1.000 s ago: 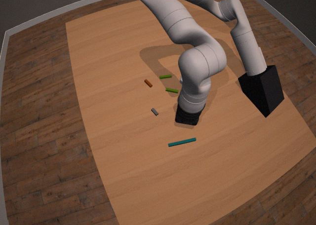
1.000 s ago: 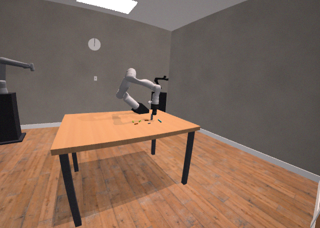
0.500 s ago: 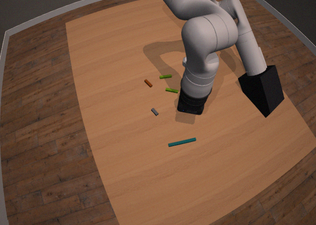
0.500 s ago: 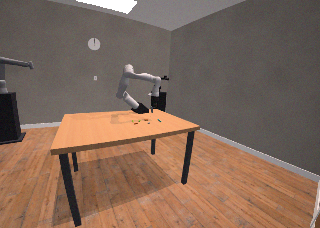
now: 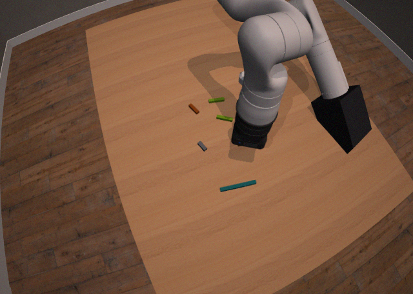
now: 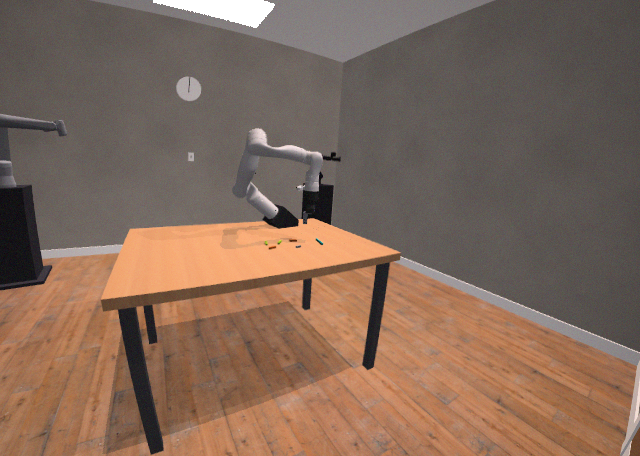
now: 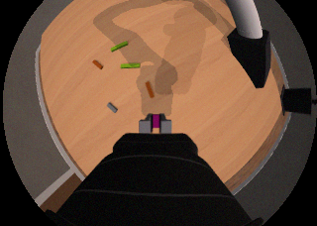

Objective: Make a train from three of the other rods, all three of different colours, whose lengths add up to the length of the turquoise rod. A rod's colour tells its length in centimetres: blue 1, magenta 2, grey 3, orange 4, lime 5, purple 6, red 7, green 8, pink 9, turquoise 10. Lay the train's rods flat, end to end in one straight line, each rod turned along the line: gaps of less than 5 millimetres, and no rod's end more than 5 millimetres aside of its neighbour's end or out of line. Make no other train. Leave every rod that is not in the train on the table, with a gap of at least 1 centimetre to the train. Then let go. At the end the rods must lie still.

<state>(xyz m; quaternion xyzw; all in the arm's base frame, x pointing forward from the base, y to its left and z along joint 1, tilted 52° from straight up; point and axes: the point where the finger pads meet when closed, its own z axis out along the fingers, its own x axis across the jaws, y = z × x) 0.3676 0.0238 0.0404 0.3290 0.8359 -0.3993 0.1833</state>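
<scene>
The turquoise rod lies 110 mm below my hand, 60 mm to the left of it and 50 mm ahead of it. Also, from my hand: magenta rod: 10 mm below; then grey rod: 110 mm below, 90 mm to the right, 70 mm ahead.
</scene>
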